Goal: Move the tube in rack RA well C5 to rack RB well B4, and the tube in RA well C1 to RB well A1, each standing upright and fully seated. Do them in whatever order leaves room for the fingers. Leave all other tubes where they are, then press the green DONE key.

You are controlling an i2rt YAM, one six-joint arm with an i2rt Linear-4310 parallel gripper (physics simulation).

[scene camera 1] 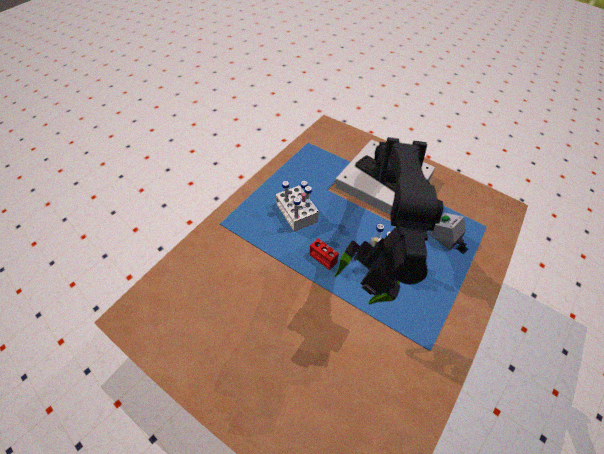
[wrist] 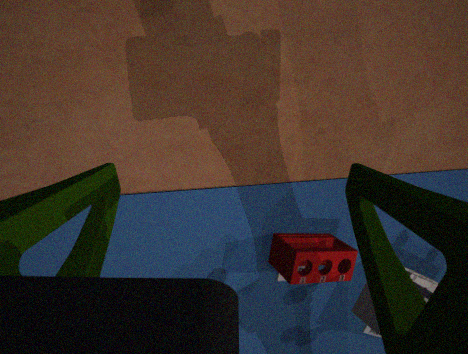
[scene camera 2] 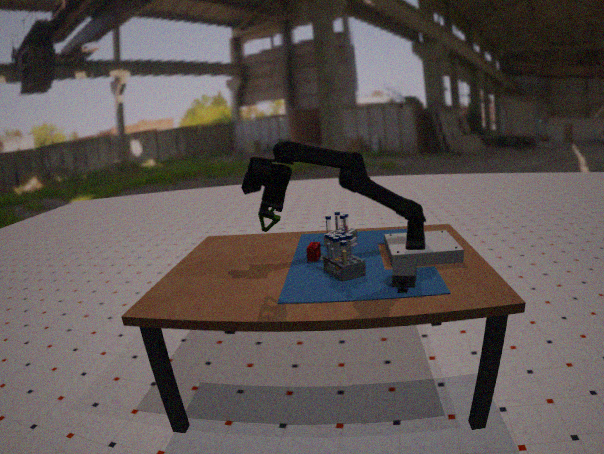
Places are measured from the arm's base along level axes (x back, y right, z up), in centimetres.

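Pixels of known places: gripper, fingertip midpoint: (scene camera 1: pixel 352 289) (wrist: pixel 233 176) (scene camera 2: pixel 266 222); arm's base, origin of the base link: (scene camera 2: pixel 415 241).
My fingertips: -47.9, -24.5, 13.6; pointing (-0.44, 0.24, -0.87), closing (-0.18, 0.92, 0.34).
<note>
For each thing: its top centre in the pictures, then the offset to it from my fingertips, as dx, dy, dz. "*": a spot on its surface instead. Level surfaces: height alone.
- white rack, middle of its top: (scene camera 1: pixel 296 202) (scene camera 2: pixel 340 231) +17.3, +35.4, -12.9
- second rack, middle of its top: (scene camera 2: pixel 343 258) +24.2, +3.0, -12.9
- capped tube, surface spot: (scene camera 1: pixel 380 227) * +22.6, +8.2, -5.4
- green DONE key, surface spot: (scene camera 1: pixel 445 218) * +44.2, -2.1, -10.8
- grey box, middle of its top: (scene camera 2: pixel 405 256) (scene camera 1: pixel 453 219) +44.5, -4.4, -9.5
- small red block with three holes, middle of its top: (wrist: pixel 325 267) (scene camera 1: pixel 324 249) (scene camera 2: pixel 313 245) +10.5, +17.3, -12.9
- blue mat, its level: dz -17.9
- wooden table, its level: dz -18.2
A white rack (scene camera 1: pixel 306 220) at the left of the mat holds several upright blue-capped tubes. A second rack (scene camera 2: pixel 345 271) holds several capped tubes in scene camera 2; in scene camera 1 the arm largely hides it, and a capped tube (scene camera 1: pixel 380 227) shows beside the arm. The rack and well labels are too small to read, so I cannot tell RA from RB. My gripper (scene camera 1: pixel 354 289) (scene camera 2: pixel 267 229) (wrist: pixel 233 176) is wide open and empty, high above the mat's edge, apart from both racks. The green DONE key (scene camera 1: pixel 445 218) is on a grey box (scene camera 1: pixel 449 232) (scene camera 2: pixel 403 272).
A small red block with three holes (scene camera 1: pixel 324 253) (scene camera 2: pixel 313 251) (wrist: pixel 324 267) stands on the blue mat (scene camera 1: pixel 400 320) (scene camera 2: pixel 305 292) (wrist: pixel 175 225) between the racks. The white arm base plate (scene camera 1: pixel 350 182) (scene camera 2: pixel 445 256) is at the back. The wooden table (scene camera 1: pixel 200 320) extends beyond the mat.
</note>
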